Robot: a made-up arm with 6 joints.
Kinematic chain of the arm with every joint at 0, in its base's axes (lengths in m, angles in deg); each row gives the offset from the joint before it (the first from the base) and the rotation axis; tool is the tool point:
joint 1: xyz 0 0 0.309 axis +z
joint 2: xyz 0 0 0 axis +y
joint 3: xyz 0 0 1.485 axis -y
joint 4: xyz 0 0 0 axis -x
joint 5: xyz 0.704 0 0 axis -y
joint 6: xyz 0 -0.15 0 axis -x
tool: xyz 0 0 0
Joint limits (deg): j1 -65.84..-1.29 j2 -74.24..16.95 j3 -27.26..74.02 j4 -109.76..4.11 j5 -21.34..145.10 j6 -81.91..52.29
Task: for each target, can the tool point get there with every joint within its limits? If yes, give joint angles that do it. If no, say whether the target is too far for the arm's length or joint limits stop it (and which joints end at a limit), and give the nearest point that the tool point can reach.
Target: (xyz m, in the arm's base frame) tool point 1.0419 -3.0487 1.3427
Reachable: no: too far | nearest point 0.3981 -1.0729 1.6307 | short by 2.098 m
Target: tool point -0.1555 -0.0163 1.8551
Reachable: yes | joints -19.51 -32.39 2.45 -63.35 28.38 24.94
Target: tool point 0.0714 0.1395 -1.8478
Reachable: no: joint limits stop it (at a limit: joint 1, joint 2, joint 3) | nearest point -0.3374 0.7686 1.1248 | short by 3.066 m
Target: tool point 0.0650 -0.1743 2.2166
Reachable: yes | joints -23.47 -15.39 32.37 -26.70 96.50 -60.35
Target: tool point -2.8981 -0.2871 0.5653
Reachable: no: too far | nearest point -2.0364 -0.1038 1.0735 | short by 1.017 m
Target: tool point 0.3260 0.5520 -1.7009
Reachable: no: joint limits stop it (at a limit: joint 1, joint 2, joint 3) | nearest point -0.3156 0.7809 1.1270 | short by 2.909 m
